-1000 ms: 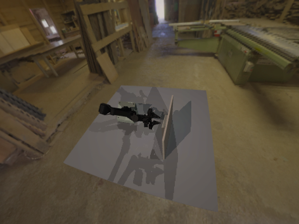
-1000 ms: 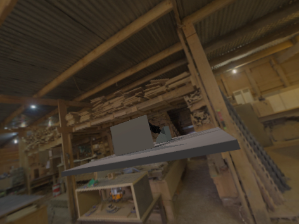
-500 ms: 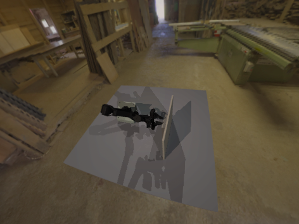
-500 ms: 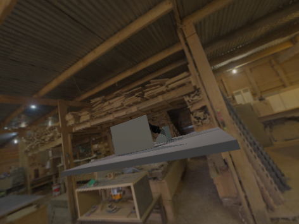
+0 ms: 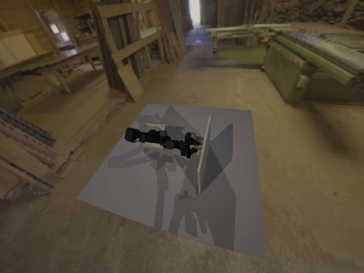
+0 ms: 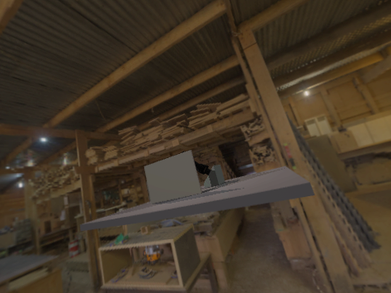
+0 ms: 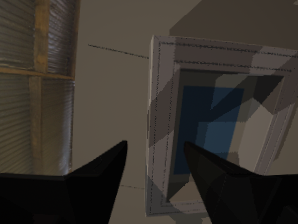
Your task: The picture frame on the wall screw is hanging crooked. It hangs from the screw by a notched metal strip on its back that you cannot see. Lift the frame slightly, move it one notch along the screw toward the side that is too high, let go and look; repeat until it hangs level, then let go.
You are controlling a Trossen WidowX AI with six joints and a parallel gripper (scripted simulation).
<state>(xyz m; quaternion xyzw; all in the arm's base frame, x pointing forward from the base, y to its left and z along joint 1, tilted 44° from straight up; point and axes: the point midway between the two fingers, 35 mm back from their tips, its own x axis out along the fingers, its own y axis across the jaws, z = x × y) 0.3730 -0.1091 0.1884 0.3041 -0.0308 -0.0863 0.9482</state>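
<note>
The picture frame is 5 cm below my gripper tip, 2 cm to the right of it and 1 cm ahead of it. Also, from my gripper tip: wall panel: 7 cm below, 2 cm ahead.
</note>
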